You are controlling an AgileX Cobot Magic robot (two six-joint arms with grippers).
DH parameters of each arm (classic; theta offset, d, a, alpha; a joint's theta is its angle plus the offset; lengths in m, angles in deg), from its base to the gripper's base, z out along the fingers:
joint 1: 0 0.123 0 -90
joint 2: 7.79 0 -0.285 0
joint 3: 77.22 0 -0.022 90
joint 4: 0 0.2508 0 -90
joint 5: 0 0 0.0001 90
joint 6: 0 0.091 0 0
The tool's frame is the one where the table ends.
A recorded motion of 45 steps. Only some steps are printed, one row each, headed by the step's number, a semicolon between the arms.
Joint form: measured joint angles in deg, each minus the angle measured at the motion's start. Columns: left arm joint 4, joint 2, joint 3, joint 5, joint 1, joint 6; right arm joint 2, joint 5, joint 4, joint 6, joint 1, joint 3.
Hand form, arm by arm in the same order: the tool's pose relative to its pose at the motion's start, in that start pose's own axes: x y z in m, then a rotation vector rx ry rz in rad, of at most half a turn. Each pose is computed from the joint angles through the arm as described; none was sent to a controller.
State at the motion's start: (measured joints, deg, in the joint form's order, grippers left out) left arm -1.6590 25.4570 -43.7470 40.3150 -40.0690 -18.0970; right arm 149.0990 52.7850 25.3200 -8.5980 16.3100 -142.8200
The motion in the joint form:
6: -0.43 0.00 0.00 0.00 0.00 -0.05; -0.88 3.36 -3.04 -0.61 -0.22 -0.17
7: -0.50 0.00 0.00 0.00 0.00 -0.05; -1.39 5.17 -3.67 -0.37 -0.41 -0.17
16: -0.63 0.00 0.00 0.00 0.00 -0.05; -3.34 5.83 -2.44 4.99 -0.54 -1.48
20: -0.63 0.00 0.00 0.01 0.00 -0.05; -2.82 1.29 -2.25 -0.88 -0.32 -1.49
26: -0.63 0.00 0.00 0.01 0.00 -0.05; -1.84 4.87 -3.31 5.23 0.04 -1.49
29: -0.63 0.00 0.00 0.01 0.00 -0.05; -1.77 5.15 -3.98 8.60 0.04 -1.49
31: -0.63 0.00 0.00 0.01 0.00 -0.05; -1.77 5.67 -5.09 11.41 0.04 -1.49
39: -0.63 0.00 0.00 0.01 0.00 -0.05; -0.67 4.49 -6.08 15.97 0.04 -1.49
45: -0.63 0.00 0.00 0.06 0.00 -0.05; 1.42 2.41 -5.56 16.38 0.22 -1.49
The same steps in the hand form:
6: 0.0001 -0.0004 0.0000 0.0046 0.0015 -0.0066; 0.0005 -0.0018 -0.0084 0.0341 0.0462 -0.0446
7: 0.0002 -0.0005 0.0000 0.0054 0.0018 -0.0075; 0.0007 -0.0023 -0.0132 0.0401 0.0693 -0.0463
16: 0.0002 -0.0006 0.0000 0.0068 0.0022 -0.0093; -0.0122 0.0074 -0.0336 0.0184 0.0232 0.0417
20: 0.0002 -0.0006 0.0000 0.0067 0.0024 -0.0093; -0.0168 0.0071 -0.0288 0.0237 -0.0452 -0.0595
26: 0.0002 -0.0006 0.0000 0.0067 0.0024 -0.0093; -0.0061 0.0061 -0.0198 0.0302 0.0354 0.0386
29: 0.0002 -0.0006 0.0000 0.0067 0.0024 -0.0093; -0.0052 0.0050 -0.0193 0.0410 0.0411 0.0915
31: 0.0002 -0.0006 0.0000 0.0067 0.0024 -0.0093; -0.0043 0.0036 -0.0194 0.0581 0.0497 0.1302
39: 0.0002 -0.0006 0.0000 0.0067 0.0024 -0.0093; -0.0009 -0.0018 -0.0107 0.0780 0.0446 0.2055
45: 0.0003 -0.0006 0.0000 0.0064 0.0032 -0.0093; 0.0064 -0.0070 0.0065 0.0761 0.0430 0.2253

